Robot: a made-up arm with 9 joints. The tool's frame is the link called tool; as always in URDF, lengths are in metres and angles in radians. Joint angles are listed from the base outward.
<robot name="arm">
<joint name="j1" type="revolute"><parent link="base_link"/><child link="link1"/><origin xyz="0.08 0.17 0.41"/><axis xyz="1 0 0"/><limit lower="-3.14" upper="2.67"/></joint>
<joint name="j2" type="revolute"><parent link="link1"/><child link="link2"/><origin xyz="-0.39 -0.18 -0.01"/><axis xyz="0 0 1"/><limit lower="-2.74" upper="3.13"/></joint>
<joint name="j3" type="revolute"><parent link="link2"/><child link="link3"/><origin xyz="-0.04 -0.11 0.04"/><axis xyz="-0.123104 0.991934 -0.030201"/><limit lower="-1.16" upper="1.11"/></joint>
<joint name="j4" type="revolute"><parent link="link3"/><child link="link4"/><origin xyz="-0.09 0.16 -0.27"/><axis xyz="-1 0 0"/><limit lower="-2.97" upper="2.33"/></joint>
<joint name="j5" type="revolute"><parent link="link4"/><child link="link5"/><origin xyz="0.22 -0.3 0.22"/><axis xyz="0 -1 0"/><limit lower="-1.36" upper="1.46"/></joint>
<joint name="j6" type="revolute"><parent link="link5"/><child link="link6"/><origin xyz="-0.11 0.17 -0.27"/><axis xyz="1 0 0"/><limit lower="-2.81" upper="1.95"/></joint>
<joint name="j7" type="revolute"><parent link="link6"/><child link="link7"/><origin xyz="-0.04 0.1 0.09"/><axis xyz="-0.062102 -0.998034 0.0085"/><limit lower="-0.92" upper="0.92"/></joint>
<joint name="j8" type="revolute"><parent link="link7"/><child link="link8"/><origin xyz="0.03 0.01 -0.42"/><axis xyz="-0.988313 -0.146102 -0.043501"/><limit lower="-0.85" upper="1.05"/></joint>
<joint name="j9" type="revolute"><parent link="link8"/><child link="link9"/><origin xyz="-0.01 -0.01 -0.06"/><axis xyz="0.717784 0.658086 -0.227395"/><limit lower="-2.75" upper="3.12"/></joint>
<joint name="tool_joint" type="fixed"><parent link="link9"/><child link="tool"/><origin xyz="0.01 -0.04 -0.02" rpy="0 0 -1.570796"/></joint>
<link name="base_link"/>
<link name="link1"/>
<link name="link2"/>
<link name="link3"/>
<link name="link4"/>
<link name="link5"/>
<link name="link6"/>
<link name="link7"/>
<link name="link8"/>
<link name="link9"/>
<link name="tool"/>
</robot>
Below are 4 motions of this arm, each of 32 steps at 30 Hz.
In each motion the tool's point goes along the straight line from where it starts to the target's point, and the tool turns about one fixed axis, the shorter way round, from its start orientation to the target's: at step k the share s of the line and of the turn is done. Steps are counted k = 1, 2, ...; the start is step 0. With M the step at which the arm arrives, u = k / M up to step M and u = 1 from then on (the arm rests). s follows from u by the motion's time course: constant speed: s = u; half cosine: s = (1 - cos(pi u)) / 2; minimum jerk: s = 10 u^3 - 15 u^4 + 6 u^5.
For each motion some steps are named. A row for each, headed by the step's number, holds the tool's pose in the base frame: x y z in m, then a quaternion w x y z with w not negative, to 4 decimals.
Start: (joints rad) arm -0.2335 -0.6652 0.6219 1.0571 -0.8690 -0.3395 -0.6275 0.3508 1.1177
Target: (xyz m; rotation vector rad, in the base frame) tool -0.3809 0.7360 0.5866 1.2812 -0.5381 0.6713
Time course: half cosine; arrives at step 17
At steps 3, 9, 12, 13, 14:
3: -0.6476 0.5362 0.6651 0.5331 0.6749 -0.2568 0.4408
9: -0.5117 0.6380 0.6251 0.6316 0.6309 -0.2518 0.3737
12: -0.4382 0.6931 0.6035 0.6807 0.6028 -0.2474 0.3347
13: -0.4185 0.7078 0.5977 0.6933 0.5948 -0.2460 0.3241
14: -0.4025 0.7198 0.5930 0.7034 0.5881 -0.2448 0.3153

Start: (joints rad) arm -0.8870 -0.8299 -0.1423 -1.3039 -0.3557 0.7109 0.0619 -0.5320 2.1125
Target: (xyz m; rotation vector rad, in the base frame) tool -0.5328 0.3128 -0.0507 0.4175 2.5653 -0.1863
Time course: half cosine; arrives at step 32
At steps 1, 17, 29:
1: -0.2420 0.2101 0.2461 0.3504 0.2219 0.8632 0.2880
17: -0.4013 0.2664 0.0835 0.3092 0.1885 0.9274 0.0944
29: -0.5265 0.3106 -0.0443 0.2671 0.1562 0.9490 -0.0612

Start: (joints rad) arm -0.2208 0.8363 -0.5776 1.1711 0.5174 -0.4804 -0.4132 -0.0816 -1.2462
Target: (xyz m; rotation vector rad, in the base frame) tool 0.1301 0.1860 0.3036 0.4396 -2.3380 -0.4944
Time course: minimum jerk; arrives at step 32
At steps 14, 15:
14: 0.1638 -0.0095 0.3422 0.2656 0.0397 -0.9615 -0.0582
15: 0.1607 0.0088 0.3386 0.2739 0.0520 -0.9577 -0.0708

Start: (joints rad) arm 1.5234 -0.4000 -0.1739 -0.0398 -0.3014 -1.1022 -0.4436 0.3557 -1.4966
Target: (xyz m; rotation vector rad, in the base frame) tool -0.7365 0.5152 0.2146 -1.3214 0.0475 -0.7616
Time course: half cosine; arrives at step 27
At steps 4, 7, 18, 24, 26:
4: -0.6758 0.6047 0.0378 0.8700 -0.0764 -0.3289 -0.3593
7: -0.6824 0.5949 0.0572 0.8718 -0.1396 -0.2949 -0.3655
18: -0.7205 0.5388 0.1679 0.7961 -0.4772 -0.0766 -0.3641
24: -0.7346 0.5180 0.2090 0.7328 -0.5847 0.0097 -0.3478
26: -0.7363 0.5155 0.2140 0.7239 -0.5969 0.0202 -0.3452

